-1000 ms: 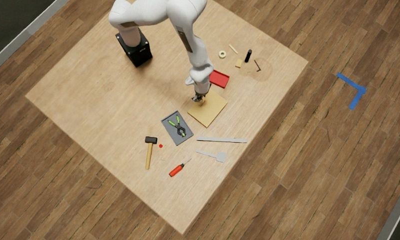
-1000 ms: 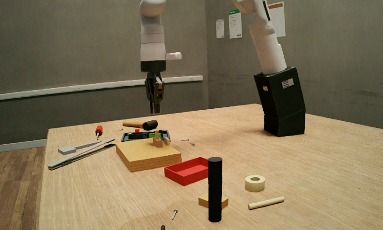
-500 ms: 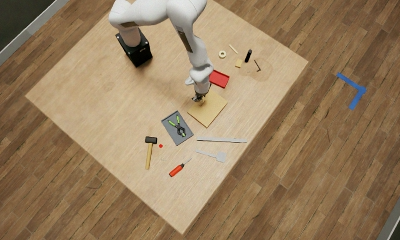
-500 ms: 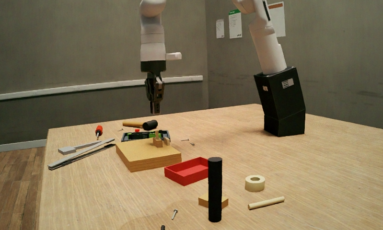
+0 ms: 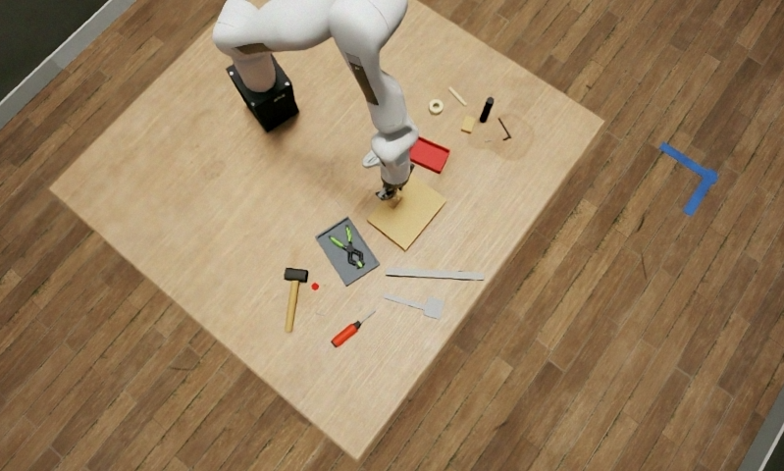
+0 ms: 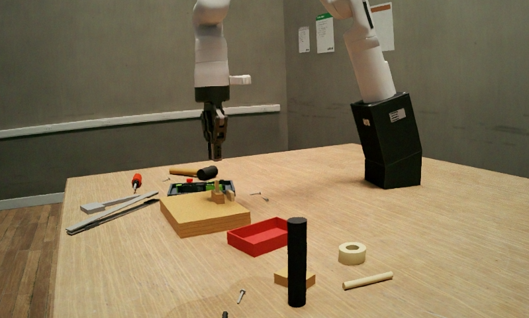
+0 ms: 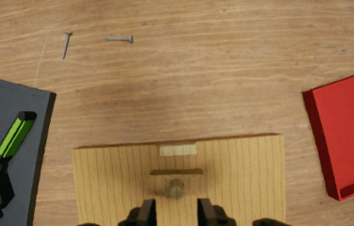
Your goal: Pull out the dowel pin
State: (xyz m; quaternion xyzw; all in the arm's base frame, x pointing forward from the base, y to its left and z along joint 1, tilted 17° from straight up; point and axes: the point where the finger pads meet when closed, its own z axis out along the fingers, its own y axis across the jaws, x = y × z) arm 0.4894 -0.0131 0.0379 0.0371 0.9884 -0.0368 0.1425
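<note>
My hand is 90 mm above the dowel pin. Also, from my hand: wooden block (100 mm below); then tan bench board (120 mm below, 40 mm ahead); then red tray (190 mm to the left, 140 mm below, 20 mm behind).
</note>
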